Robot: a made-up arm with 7 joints. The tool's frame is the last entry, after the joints.
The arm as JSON. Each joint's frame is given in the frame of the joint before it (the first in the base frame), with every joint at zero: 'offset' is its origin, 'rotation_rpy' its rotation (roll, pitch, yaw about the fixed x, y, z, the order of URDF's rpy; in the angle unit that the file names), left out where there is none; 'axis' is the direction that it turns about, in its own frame. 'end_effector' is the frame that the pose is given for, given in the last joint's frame.
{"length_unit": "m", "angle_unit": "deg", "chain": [
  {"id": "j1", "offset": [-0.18, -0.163, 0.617], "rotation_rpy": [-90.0, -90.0, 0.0], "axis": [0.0, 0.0, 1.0]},
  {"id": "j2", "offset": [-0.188, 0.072, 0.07], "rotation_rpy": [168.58, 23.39, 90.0], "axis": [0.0, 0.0, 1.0]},
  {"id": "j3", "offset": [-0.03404, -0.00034, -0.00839], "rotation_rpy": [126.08, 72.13, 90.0], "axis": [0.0, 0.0, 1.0]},
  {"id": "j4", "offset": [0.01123, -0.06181, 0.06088], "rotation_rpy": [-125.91, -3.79, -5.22], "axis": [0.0, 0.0, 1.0]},
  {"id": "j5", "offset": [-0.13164, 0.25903, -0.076], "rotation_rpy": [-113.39, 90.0, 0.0], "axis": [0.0, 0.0, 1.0]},
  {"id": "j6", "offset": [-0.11, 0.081, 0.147], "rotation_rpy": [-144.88, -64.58, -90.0], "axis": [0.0, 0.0, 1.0]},
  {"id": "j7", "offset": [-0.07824, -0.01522, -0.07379], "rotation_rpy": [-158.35, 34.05, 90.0], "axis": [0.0, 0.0, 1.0]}
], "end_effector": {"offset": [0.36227, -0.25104, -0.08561], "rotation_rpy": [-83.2, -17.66, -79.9]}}
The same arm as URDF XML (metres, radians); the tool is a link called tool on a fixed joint. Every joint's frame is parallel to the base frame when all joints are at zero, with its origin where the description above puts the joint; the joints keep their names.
<robot name="arm">
  <link name="base"/>
  <link name="link1"/>
  <link name="link2"/>
  <link name="link3"/>
  <link name="link4"/>
  <link name="link5"/>
  <link name="link6"/>
  <link name="link7"/>
  <link name="tool"/>
  <joint name="j1" type="continuous">
    <parent link="base"/>
    <child link="link1"/>
    <origin xyz="-0.1800 -0.1630 0.6170" rpy="0.0000 0.0000 0.0000"/>
    <axis xyz="0 1 0"/>
  </joint>
  <joint name="j2" type="continuous">
    <parent link="link1"/>
    <child link="link2"/>
    <origin xyz="0.0720 0.0700 -0.1880" rpy="0.0000 0.0000 0.0000"/>
    <axis xyz="-0.389088 -0.899672 0.197994"/>
  </joint>
  <joint name="j3" type="continuous">
    <parent link="link2"/>
    <child link="link3"/>
    <origin xyz="-0.0280 0.0210 -0.0020" rpy="0.0000 0.0000 0.0000"/>
    <axis xyz="0.768025 -0.260108 -0.585219"/>
  </joint>
  <joint name="j4" type="continuous">
    <parent link="link3"/>
    <child link="link4"/>
    <origin xyz="0.0200 0.0140 -0.0840" rpy="0.0000 0.0000 0.0000"/>
    <axis xyz="-0.0001 0 1"/>
  </joint>
  <joint name="j5" type="continuous">
    <parent link="link4"/>
    <child link="link5"/>
    <origin xyz="-0.2900 -0.0180 -0.0760" rpy="0.0000 0.0000 0.0000"/>
    <axis xyz="-1 0 -0.0001"/>
  </joint>
  <joint name="j6" type="continuous">
    <parent link="link5"/>
    <child link="link6"/>
    <origin xyz="-0.1470 -0.0810 0.1100" rpy="0.0000 0.0000 0.0000"/>
    <axis xyz="0.351088 0.738775 -0.575281"/>
  </joint>
  <joint name="j7" type="continuous">
    <parent link="link6"/>
    <child link="link7"/>
    <origin xyz="0.0410 -0.0960 0.0300" rpy="0.0000 0.0000 0.0000"/>
    <axis xyz="-0.0656 -0.997696 0.0173"/>
  </joint>
  <joint name="tool_joint" type="fixed">
    <parent link="link7"/>
    <child link="tool"/>
    <origin xyz="0.2590 0.0750 0.3590" rpy="0.1538 -0.1667 -0.3754"/>
  </joint>
</robot>

